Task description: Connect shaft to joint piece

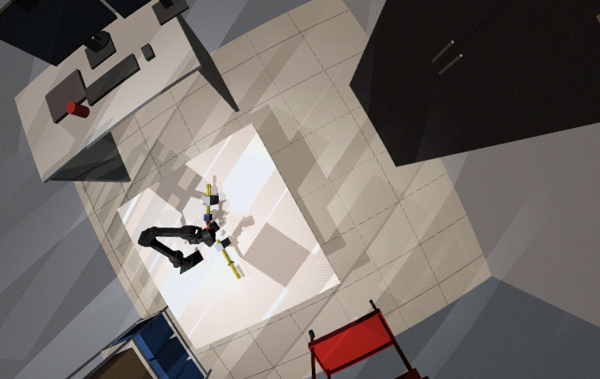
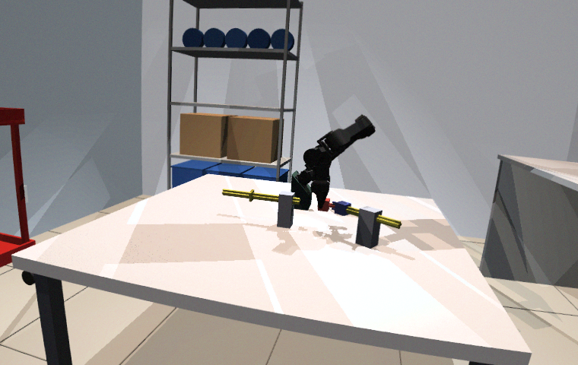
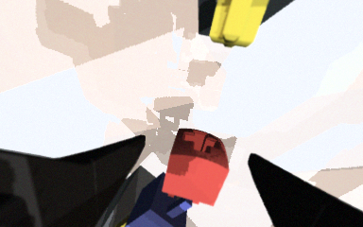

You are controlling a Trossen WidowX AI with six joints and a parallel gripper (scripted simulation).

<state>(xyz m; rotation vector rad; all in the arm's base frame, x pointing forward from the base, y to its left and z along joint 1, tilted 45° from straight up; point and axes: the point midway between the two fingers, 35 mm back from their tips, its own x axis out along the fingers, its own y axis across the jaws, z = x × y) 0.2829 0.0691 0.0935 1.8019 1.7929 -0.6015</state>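
Now: the red joint piece 20 mm to the left of my gripper tip.
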